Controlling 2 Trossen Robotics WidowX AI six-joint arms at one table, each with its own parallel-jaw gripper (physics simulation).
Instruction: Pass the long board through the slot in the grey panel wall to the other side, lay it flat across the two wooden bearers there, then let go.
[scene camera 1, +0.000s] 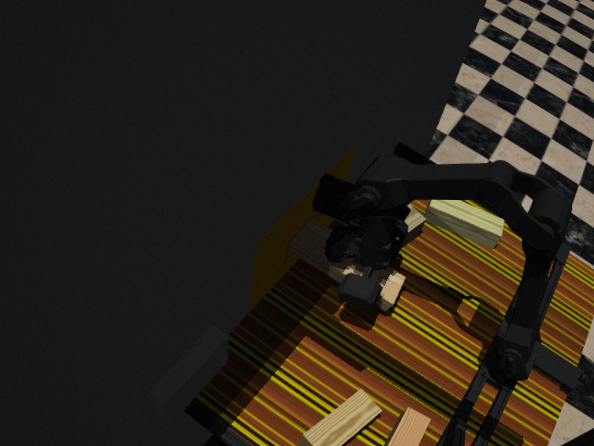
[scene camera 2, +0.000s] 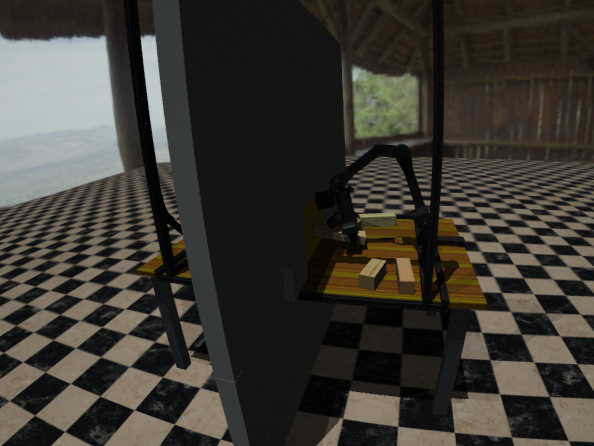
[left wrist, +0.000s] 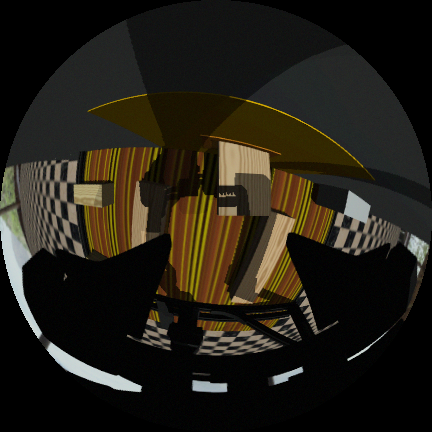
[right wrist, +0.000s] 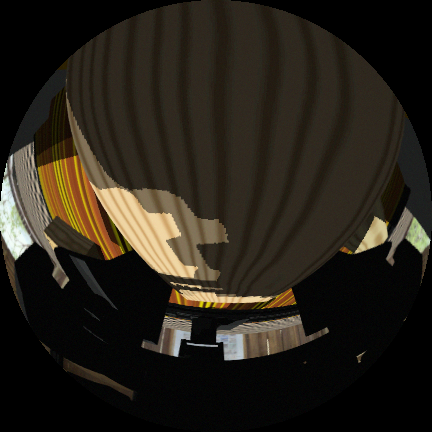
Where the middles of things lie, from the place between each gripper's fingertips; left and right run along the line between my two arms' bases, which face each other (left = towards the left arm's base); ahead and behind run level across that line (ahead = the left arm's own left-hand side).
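Grey block (left wrist: 341, 200): 310 mm behind my left hand, 140 mm below it, 100 mm to the right of it.
My right hand: 18 cm to the right of the grey block, 34 cm past it, 2 cm below it.
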